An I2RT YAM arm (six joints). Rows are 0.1 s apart.
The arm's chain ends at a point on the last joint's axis. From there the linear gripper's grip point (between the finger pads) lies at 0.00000 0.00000 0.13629 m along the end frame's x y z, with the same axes.
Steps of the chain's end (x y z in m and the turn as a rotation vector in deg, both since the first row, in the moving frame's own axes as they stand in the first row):
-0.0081, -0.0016, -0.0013, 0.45, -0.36, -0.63
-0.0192, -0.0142, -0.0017, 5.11, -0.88, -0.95
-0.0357, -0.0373, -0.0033, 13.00, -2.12, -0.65
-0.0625, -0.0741, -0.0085, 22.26, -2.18, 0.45
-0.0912, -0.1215, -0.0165, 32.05, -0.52, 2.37
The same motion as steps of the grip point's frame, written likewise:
-0.0090, -0.0027, -0.0013, 0.45, -0.36, -0.63
-0.0214, -0.0263, -0.0023, 5.11, -0.88, -0.95
-0.0409, -0.0679, -0.0069, 13.00, -2.12, -0.65
-0.0673, -0.1257, -0.0188, 22.26, -2.18, 0.45
-0.0908, -0.1938, -0.0373, 32.05, -0.52, 2.37

